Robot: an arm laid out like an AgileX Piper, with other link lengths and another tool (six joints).
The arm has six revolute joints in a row. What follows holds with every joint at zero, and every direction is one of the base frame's.
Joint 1 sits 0.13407 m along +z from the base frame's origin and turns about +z.
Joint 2 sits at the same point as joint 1 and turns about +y.
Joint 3 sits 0.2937 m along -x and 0.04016 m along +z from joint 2 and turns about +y.
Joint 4 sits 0.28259 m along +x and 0.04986 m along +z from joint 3 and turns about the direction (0.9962, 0, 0.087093).
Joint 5 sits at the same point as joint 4 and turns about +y.
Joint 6 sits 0.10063 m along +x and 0.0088 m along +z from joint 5 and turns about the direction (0.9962, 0, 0.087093).
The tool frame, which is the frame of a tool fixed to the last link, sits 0.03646 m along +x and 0.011 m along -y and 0.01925 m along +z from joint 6; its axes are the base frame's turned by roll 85.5, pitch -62.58 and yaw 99.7 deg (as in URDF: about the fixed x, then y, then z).
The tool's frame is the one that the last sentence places.
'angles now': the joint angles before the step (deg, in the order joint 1, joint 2, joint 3, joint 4, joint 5, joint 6). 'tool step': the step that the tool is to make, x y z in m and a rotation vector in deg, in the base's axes. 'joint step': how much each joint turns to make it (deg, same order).
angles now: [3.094 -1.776 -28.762 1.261 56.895 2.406]
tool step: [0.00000 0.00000 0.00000 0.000 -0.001 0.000]
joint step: [0.000 -0.001 0.000 0.000 -0.001 0.000]
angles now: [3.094 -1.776 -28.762 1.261 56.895 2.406]
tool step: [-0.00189 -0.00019 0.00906 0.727 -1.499 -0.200]
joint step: [0.003 0.400 -1.318 0.054 -0.630 0.634]
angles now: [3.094 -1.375 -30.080 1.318 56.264 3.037]
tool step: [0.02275 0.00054 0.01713 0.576 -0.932 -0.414]
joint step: [-0.006 6.875 -1.719 -0.165 -6.130 0.624]
